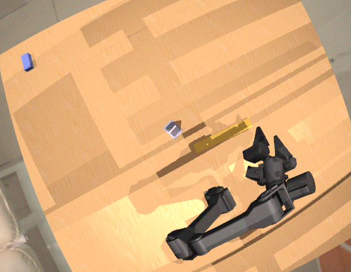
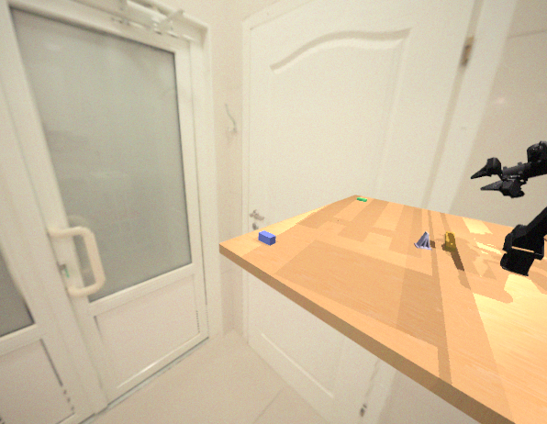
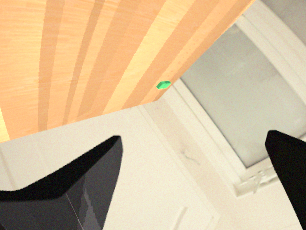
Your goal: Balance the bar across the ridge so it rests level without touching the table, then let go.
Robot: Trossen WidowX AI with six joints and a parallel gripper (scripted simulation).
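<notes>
The yellow bar lies 250 mm below my gripper tip, 80 mm to the left of it and 20 mm ahead of it. Round my gripper tip: pale violet ridge block 240 mm to the left, 190 mm below, 100 mm ahead; then blue block 690 mm to the left, 570 mm ahead, 240 mm below; then small green block 570 mm ahead, 310 mm to the right, 250 mm below.
</notes>
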